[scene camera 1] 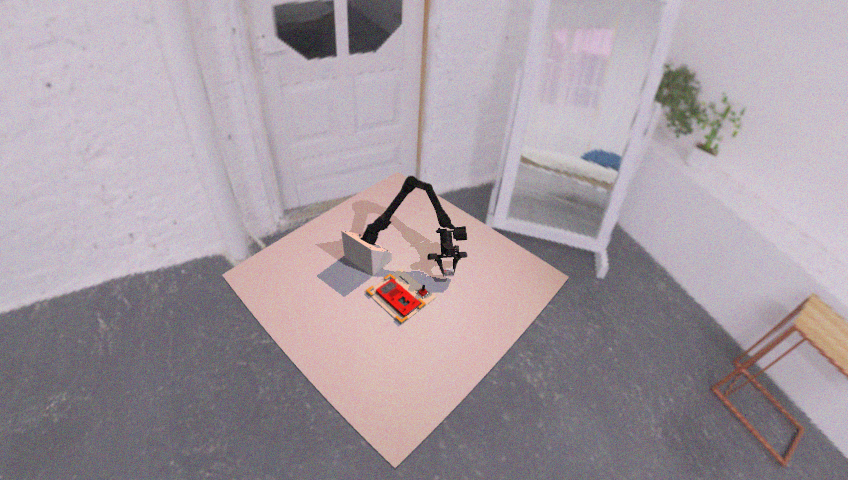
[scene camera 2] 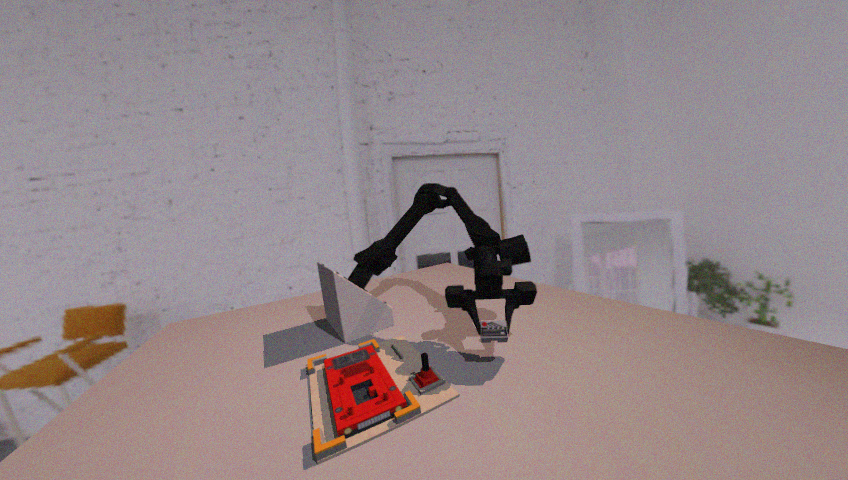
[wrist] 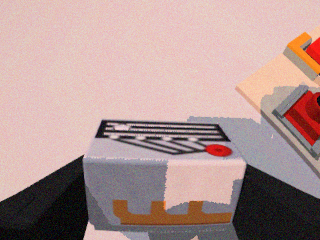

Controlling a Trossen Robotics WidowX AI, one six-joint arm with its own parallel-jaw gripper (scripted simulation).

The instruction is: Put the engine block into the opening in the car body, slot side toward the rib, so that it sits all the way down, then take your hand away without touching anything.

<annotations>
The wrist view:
my gripper: 160, 167
engine block: 136, 172, held by my gripper
</annotations>
